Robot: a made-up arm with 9 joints. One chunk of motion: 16 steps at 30 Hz.
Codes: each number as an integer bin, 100 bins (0 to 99) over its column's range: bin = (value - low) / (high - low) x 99, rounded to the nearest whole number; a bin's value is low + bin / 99 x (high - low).
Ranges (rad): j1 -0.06..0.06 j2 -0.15..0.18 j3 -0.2..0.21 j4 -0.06..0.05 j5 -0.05..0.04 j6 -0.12..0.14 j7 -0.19..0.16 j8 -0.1..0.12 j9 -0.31..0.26
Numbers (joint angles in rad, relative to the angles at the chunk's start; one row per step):
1: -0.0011 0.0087 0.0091 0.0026 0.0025 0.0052 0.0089 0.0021 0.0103
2: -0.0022 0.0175 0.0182 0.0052 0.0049 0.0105 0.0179 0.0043 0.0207
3: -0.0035 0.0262 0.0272 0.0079 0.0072 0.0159 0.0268 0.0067 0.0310
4: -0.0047 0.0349 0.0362 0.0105 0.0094 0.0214 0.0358 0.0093 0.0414
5: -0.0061 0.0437 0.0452 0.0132 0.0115 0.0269 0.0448 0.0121 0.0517
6: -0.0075 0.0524 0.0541 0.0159 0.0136 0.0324 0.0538 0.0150 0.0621
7: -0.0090 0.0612 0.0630 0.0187 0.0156 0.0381 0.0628 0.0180 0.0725
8: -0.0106 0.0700 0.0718 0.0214 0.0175 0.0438 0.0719 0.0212 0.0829
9: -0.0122 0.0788 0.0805 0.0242 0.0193 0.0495 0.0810 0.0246 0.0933
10: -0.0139 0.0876 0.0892 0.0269 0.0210 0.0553 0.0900 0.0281 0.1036
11: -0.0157 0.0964 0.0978 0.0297 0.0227 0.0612 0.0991 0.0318 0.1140
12: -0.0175 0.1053 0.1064 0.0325 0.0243 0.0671 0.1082 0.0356 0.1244
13: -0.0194 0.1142 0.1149 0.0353 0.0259 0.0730 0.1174 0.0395 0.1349
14: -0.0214 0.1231 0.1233 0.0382 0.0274 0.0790 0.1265 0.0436 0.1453
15: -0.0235 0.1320 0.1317 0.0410 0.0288 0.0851 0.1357 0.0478 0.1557
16: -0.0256 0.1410 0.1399 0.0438 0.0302 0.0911 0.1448 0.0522 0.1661
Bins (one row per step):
1: 49 48 50 56 58 48 56 46 56
2: 48 50 53 59 60 50 59 47 57
3: 47 53 55 61 63 52 61 48 59
4: 46 55 57 63 65 54 64 49 61
5: 44 58 59 66 68 56 66 50 63
6: 43 61 61 68 70 58 69 52 65
7: 42 63 64 71 72 60 72 53 66
8: 41 66 66 73 74 62 74 55 68
9: 39 69 68 76 76 65 77 56 70
10: 38 71 70 78 78 67 79 58 72
11: 37 74 72 81 80 69 82 59 74
12: 35 77 74 83 82 71 84 61 75
13: 33 79 76 86 83 73 87 63 77
14: 32 82 78 88 85 76 90 65 79
15: 30 85 80 91 87 78 92 67 81
16: 28 87 82 93 88 80 95 68 83

